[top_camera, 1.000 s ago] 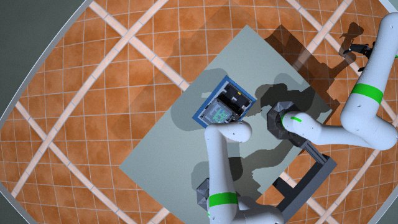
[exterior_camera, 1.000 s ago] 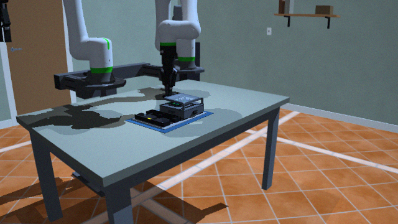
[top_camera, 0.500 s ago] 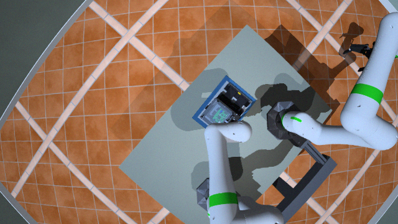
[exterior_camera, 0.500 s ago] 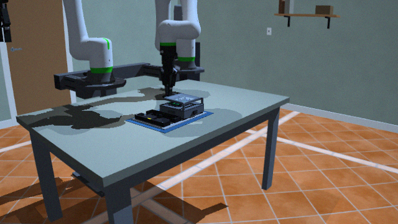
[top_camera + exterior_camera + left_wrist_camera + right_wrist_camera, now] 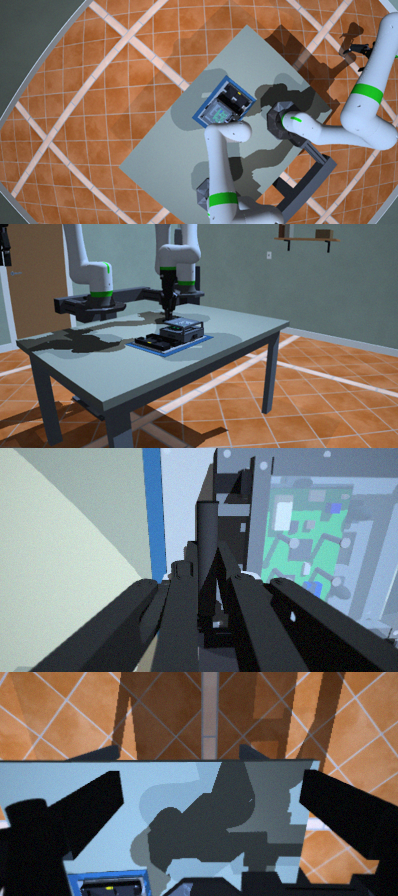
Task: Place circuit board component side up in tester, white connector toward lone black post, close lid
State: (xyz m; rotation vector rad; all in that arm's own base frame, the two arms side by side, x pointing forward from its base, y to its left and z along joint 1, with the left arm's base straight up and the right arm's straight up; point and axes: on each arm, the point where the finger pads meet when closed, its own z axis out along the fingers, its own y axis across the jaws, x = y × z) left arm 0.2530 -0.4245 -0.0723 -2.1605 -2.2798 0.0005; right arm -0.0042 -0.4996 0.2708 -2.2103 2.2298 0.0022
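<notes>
The clear lid is 9 cm ahead of my left hand, 2 cm below it and 1 cm to the left of it. Round my left hand: green circuit board (8 cm ahead, 4 cm below, 1 cm to the left); then black tray (16 cm to the right, 9 cm below, 8 cm ahead).
</notes>
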